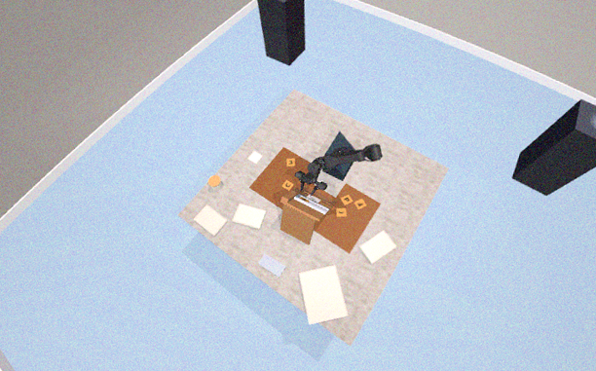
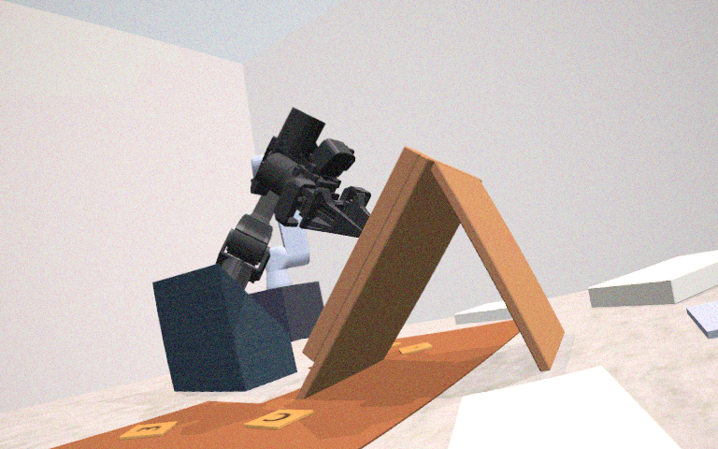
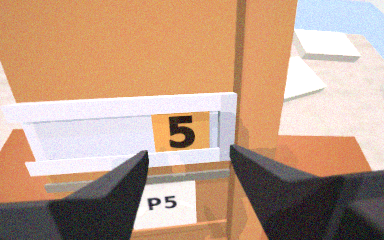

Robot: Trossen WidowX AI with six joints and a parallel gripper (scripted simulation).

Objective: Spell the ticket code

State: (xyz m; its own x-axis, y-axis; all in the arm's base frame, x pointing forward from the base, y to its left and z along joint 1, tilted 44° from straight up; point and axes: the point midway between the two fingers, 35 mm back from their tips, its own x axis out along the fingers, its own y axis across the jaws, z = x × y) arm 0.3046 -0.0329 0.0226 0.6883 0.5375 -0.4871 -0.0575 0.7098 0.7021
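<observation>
Right now my gripper tip is 30 mm short of the orange tile marked 5, 10 mm to the right of it and 30 mm above it. The rest, counted from my gripper tip: c tile 60 mm behind, 180 mm to the right, 200 mm below; then white ticket 30 mm behind, 30 mm to the left, 100 mm below; then brown mat 120 mm behind, 200 mm below.
</observation>
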